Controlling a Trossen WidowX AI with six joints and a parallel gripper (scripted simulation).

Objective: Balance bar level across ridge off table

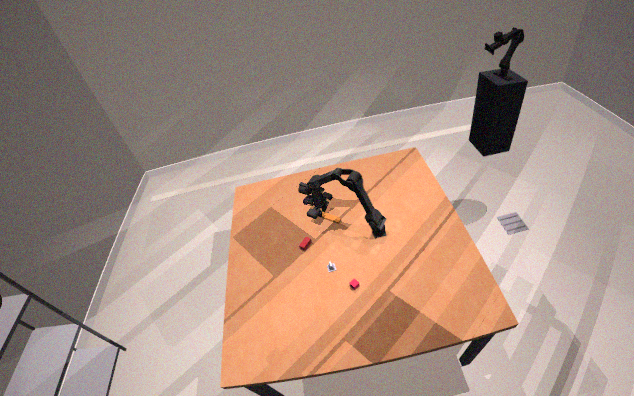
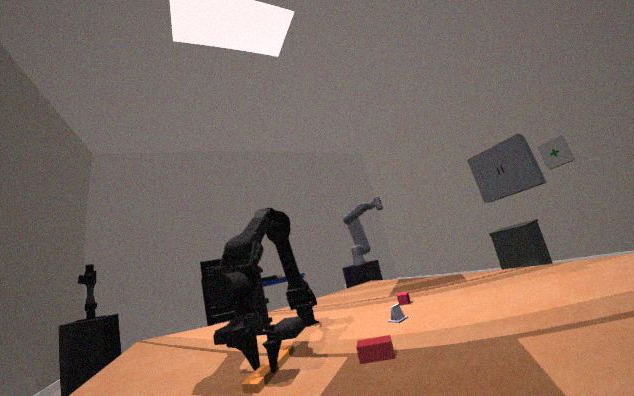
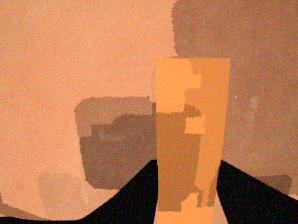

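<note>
The red block is 12 cm ahead of my gripper tip, 19 cm to the left of it and 1 cm above it. From my gripper tip the other things lie so: orange bar (2 cm behind, 2 cm to the left).
</note>
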